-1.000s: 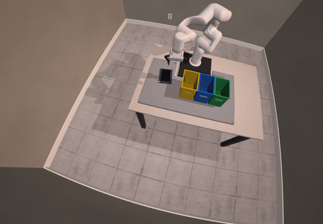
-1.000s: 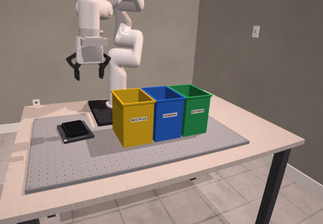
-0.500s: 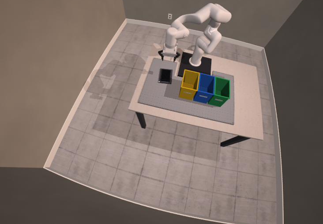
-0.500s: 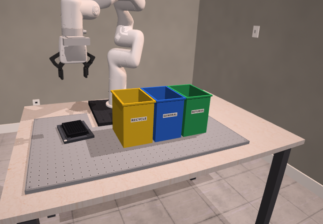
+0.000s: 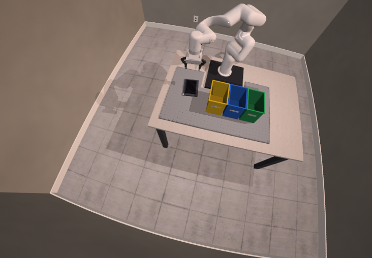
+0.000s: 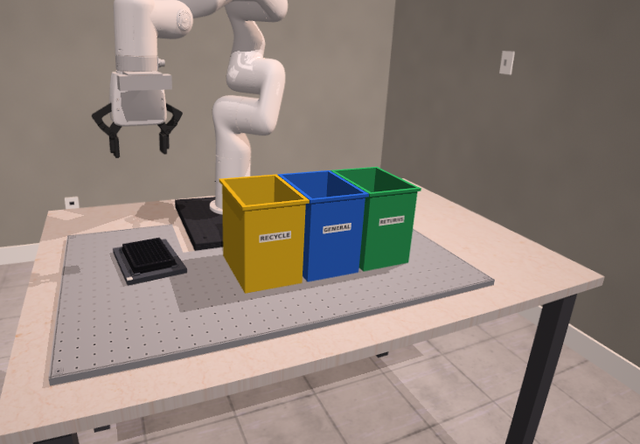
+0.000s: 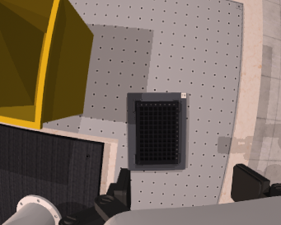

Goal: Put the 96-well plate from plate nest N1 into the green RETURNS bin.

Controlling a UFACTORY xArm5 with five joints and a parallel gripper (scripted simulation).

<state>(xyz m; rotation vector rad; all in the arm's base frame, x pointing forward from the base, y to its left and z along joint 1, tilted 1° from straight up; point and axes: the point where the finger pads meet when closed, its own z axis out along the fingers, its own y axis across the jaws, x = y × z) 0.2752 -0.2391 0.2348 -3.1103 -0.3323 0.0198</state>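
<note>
Right now my hand is 230 mm above the black 96-well plate. Also, from my hand: blue general bin (360 mm to the left, 160 mm below, 80 mm ahead); yellow recycle bin (230 mm to the left, 160 mm below, 90 mm ahead); plate nest N1 (240 mm below).
</note>
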